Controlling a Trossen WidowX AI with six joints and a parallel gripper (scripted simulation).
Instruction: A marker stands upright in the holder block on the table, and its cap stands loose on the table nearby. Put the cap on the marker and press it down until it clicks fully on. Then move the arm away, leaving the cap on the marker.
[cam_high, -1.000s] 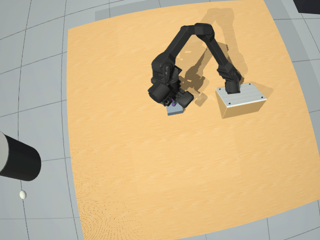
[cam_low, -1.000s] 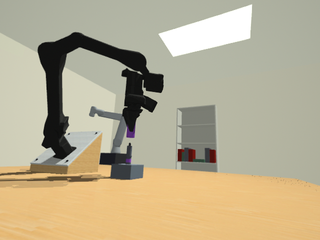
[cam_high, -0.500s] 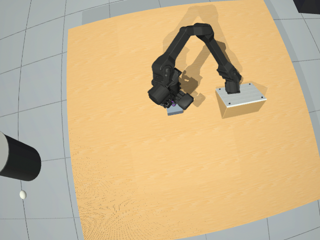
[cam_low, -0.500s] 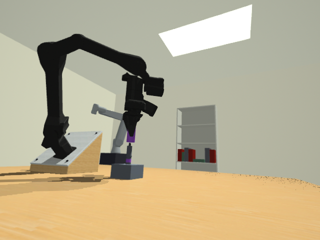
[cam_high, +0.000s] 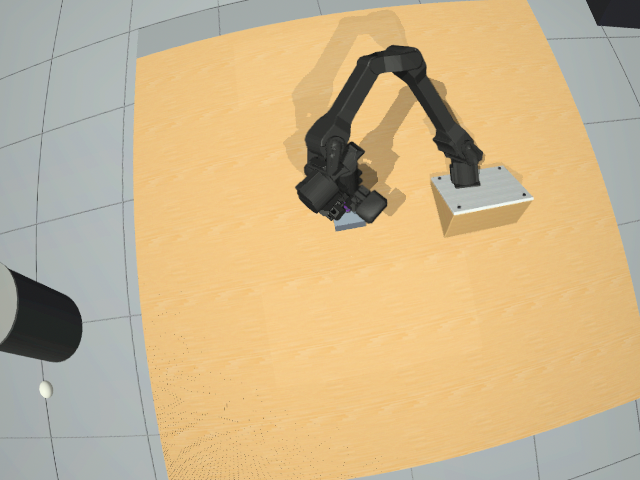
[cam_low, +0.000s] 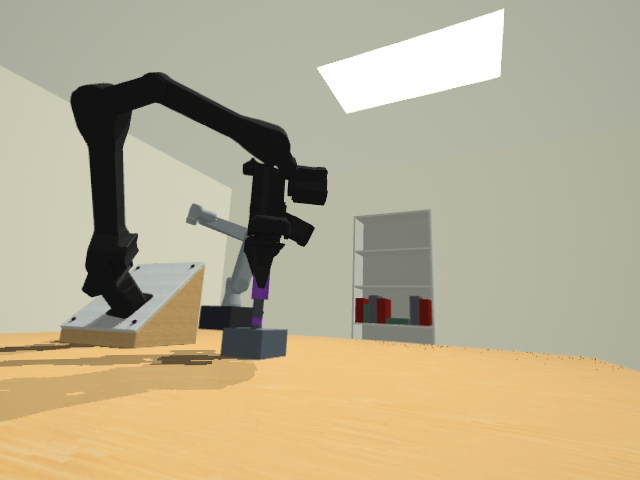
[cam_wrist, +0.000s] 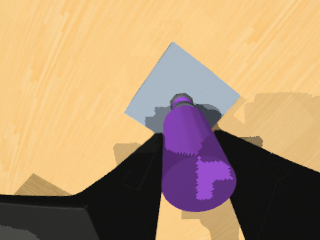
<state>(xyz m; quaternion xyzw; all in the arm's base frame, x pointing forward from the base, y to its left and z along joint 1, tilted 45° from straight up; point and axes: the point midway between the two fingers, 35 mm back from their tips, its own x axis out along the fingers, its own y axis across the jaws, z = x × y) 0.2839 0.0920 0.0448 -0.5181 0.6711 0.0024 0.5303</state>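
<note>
The holder block lies 8 cm below my gripper tip. From my gripper tip the other things lie so: purple cap (1 cm above).
</note>
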